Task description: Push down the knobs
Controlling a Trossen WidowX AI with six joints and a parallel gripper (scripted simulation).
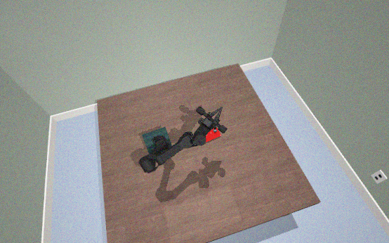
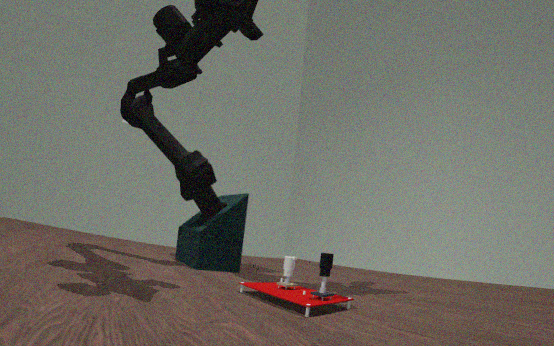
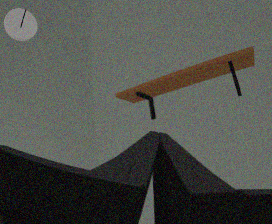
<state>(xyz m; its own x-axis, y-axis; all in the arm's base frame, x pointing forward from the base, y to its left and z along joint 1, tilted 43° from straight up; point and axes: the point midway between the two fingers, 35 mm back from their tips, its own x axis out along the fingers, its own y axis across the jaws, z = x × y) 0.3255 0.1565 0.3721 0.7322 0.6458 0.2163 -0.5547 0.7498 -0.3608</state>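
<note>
The white knob is 50 mm behind my gripper tip, 150 mm to the left of it and 460 mm below it. From my gripper tip the other things lie so: black knob (30 mm ahead, 160 mm to the left, 450 mm below).
</note>
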